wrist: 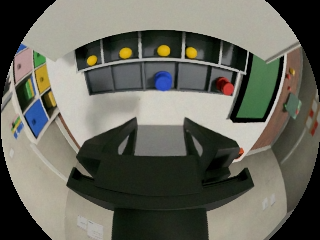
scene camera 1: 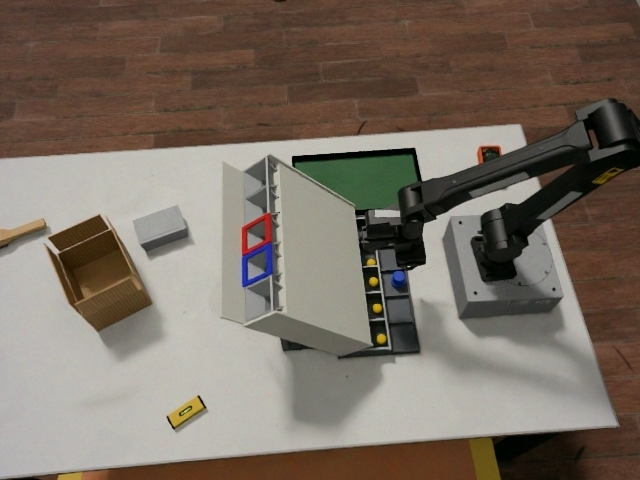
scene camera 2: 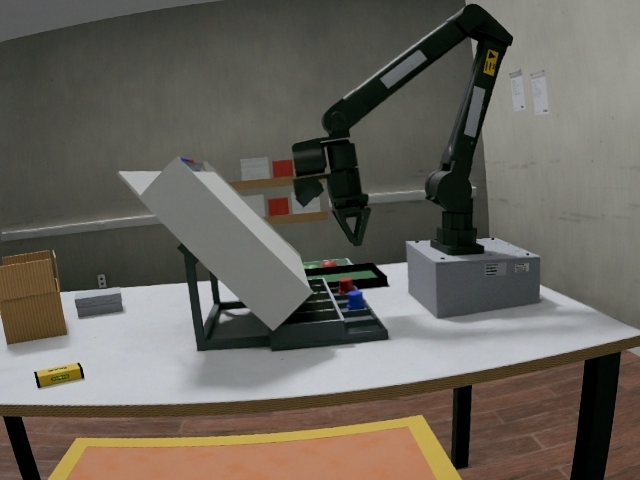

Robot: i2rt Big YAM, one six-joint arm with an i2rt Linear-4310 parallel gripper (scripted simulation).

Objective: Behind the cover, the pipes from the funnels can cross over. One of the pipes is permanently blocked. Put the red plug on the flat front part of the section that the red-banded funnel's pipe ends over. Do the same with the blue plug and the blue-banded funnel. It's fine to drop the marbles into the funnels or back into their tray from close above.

Observation:
In view: my gripper [scene camera 2: 355,244], a cardboard box [scene camera 1: 98,263], a green marble tray [scene camera 1: 371,179] and a white sloped cover [wrist: 250,32].
The green marble tray is seen too in the wrist view [wrist: 261,86] and in scene camera 2 [scene camera 2: 368,275]. My gripper is seen too in the wrist view [wrist: 160,121]. The wrist view does not show the cardboard box: it is out of frame.

